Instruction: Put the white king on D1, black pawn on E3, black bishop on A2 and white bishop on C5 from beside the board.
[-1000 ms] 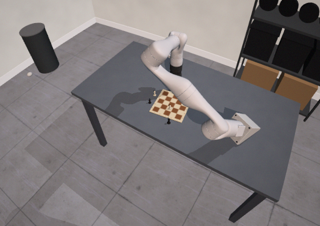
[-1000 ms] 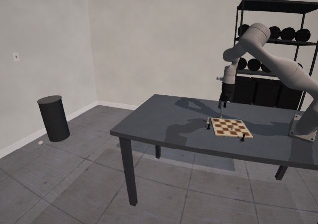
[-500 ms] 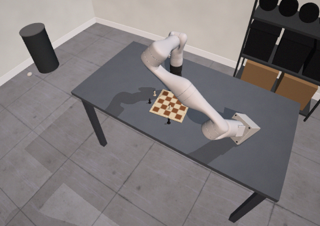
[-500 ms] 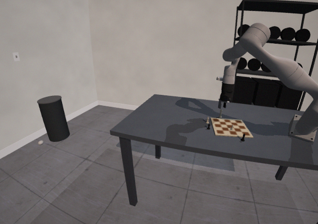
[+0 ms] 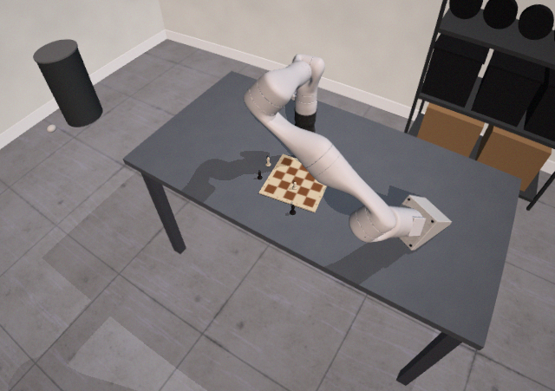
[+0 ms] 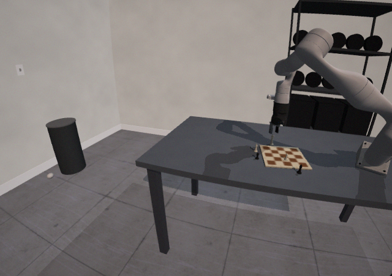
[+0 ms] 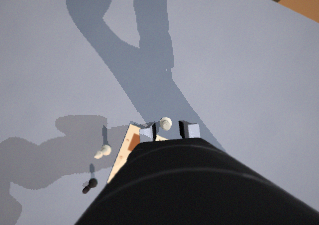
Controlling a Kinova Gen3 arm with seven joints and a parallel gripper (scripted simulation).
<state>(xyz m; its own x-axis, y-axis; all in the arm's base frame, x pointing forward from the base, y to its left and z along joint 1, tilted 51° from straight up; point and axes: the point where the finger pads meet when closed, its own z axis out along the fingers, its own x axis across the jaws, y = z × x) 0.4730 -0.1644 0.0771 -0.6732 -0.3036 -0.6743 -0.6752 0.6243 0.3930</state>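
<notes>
The white king lies 6 cm below my hand. The rest, counted from my hand: chessboard 12 cm to the left, 9 cm below, 8 cm behind; then white bishop 13 cm to the left, 7 cm below, 7 cm ahead; then black pawn 20 cm to the left, 8 cm below, 4 cm ahead.
</notes>
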